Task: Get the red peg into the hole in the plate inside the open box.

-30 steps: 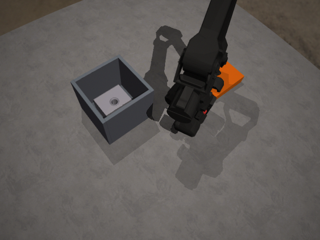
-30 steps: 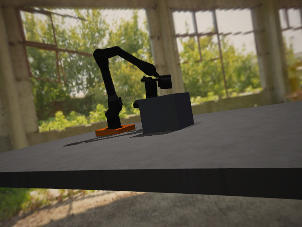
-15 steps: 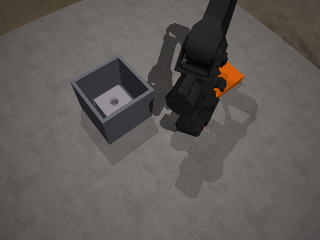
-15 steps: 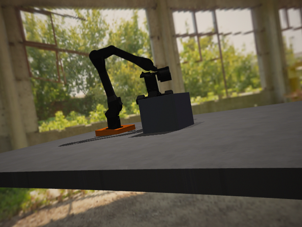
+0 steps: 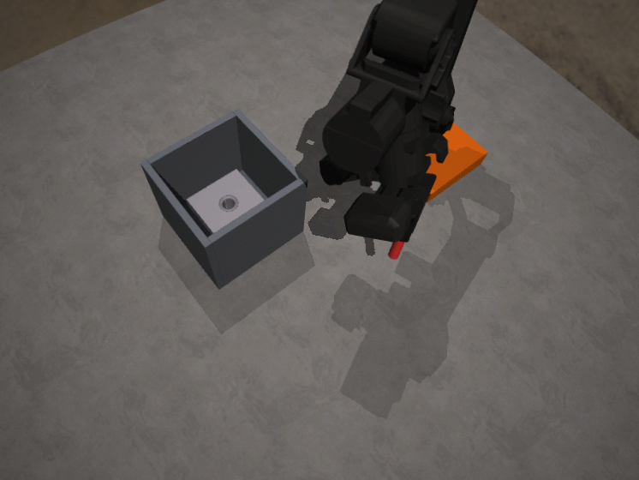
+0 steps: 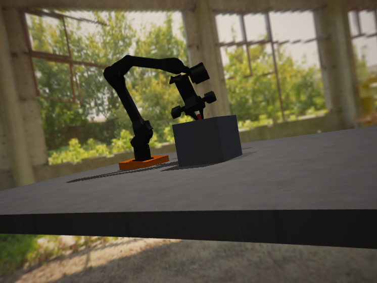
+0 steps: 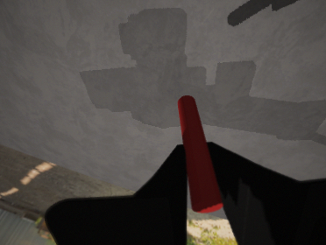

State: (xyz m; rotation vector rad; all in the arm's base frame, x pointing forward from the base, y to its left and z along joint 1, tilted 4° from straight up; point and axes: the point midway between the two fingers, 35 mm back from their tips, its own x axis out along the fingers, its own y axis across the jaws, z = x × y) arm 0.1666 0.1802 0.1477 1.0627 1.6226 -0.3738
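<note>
Now: the light grey plate 180 mm to the right of my gripper tip, 170 mm ahead of it and 90 mm below it. Also, from my gripper tip: red peg (right at my gripper tip).
</note>
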